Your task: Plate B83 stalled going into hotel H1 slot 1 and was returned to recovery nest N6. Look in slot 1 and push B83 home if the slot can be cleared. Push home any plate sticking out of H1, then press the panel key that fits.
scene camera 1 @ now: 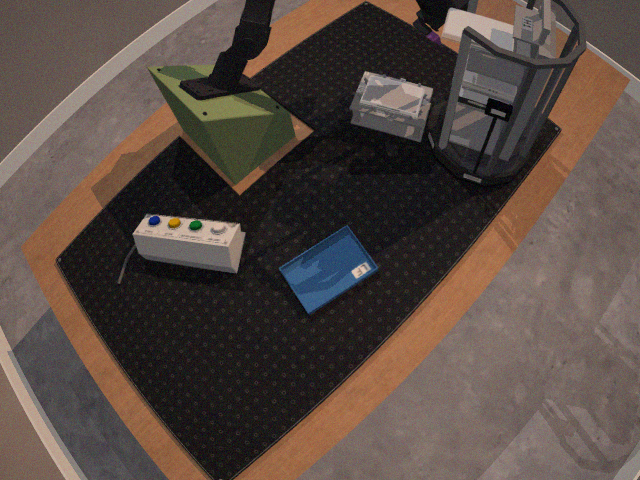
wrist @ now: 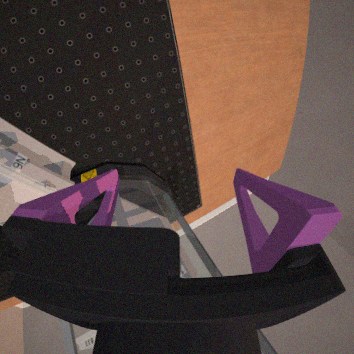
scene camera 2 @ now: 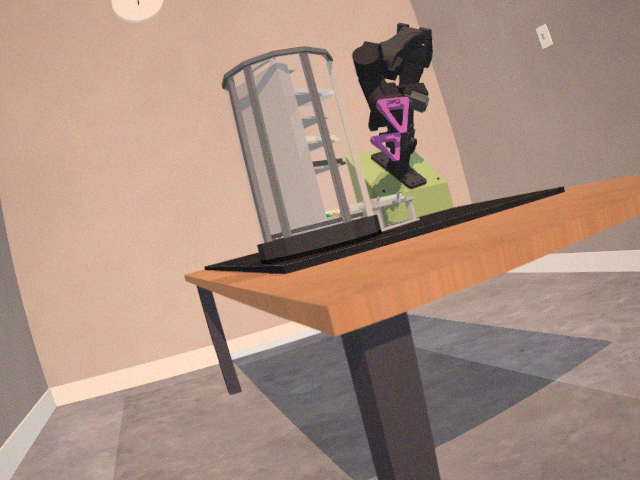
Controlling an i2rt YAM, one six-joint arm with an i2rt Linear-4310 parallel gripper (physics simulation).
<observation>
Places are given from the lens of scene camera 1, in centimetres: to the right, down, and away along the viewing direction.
grey slotted rack tower [scene camera 1: 481,131]: 29, -20, 75
blue tray [scene camera 1: 319,275]: 0, 7, 87
</observation>
